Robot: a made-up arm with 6 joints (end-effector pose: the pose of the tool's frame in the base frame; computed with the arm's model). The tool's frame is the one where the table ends.
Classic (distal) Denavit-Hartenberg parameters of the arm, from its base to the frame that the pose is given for. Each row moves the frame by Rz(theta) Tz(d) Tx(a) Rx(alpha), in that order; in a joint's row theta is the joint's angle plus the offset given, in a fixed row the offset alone. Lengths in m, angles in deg.
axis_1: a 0; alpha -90; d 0.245; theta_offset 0
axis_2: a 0.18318; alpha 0; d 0; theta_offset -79.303
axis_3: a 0.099; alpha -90; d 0; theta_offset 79.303
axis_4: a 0; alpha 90; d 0.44; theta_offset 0
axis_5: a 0.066; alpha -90; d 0; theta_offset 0
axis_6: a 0; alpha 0; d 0.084; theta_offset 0
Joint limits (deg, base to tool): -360..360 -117.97..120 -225..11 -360..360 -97..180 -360..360
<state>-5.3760 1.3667 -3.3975 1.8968 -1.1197 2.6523</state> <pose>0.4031 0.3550 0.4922 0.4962 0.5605 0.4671 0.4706</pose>
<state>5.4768 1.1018 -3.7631 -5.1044 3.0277 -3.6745</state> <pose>0.2451 -0.1553 0.6514 0.0177 0.4151 -0.8822 -0.2216</pose>
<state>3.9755 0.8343 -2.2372 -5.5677 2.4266 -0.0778</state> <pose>-0.3344 -0.4709 0.2901 0.5481 -0.4655 0.6813 -0.1370</pose>
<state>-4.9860 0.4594 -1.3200 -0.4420 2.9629 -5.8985</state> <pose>0.1430 0.3832 0.1710 0.7689 0.4672 0.1477 -0.4107</pose>
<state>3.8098 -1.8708 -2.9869 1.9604 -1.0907 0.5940</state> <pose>0.4024 0.4413 0.1049 0.3914 -0.2350 -0.5582 -0.6928</pose>
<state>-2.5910 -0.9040 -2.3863 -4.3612 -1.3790 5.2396</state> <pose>0.1612 0.2037 0.7601 0.5645 -0.6139 -0.0616 0.5483</pose>
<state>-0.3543 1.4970 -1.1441 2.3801 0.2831 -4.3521</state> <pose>0.0481 -0.0472 -0.3057 0.1052 -0.6976 -0.7063 -0.0589</pose>
